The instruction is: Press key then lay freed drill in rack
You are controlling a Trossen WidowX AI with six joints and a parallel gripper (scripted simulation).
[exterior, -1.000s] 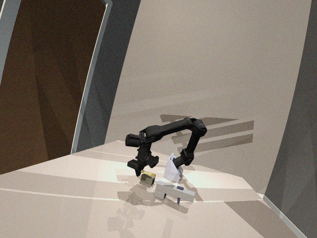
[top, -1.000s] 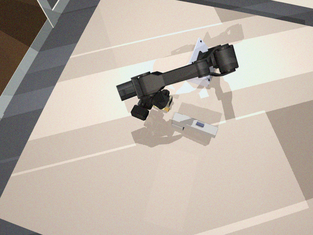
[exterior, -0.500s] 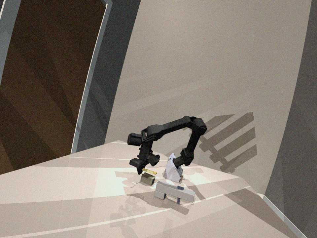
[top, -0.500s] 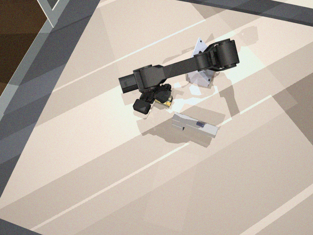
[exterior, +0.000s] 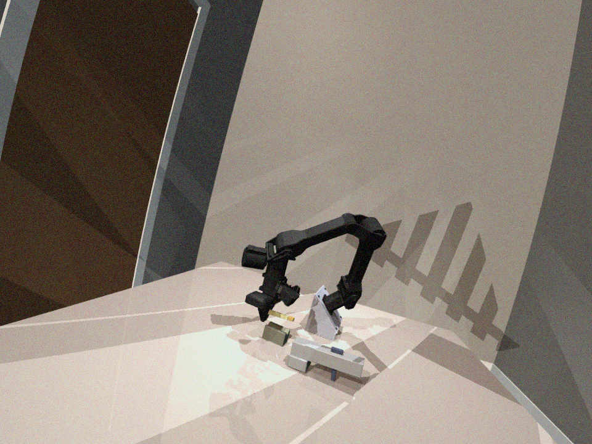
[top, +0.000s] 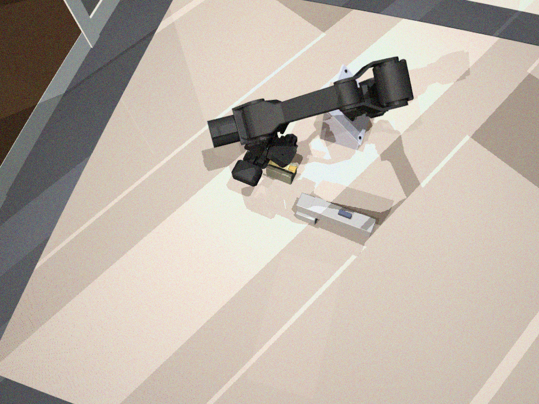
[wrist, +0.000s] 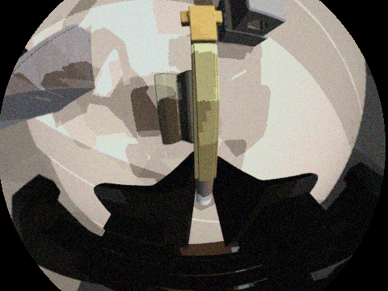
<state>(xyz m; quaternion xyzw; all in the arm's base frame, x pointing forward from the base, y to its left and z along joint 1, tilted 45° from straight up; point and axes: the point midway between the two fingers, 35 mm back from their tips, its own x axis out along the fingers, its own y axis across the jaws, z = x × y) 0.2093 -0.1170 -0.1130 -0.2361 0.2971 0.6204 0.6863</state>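
Right now my gripper tip is 4 cm to the right of the drill and 4 cm below it. From my gripper tip the other things lie so: olive rack: 4 cm to the left, 3 cm below, 2 cm behind; grey block: 20 cm to the left, 8 cm ahead; dark blue key: 23 cm to the left, 8 cm ahead.
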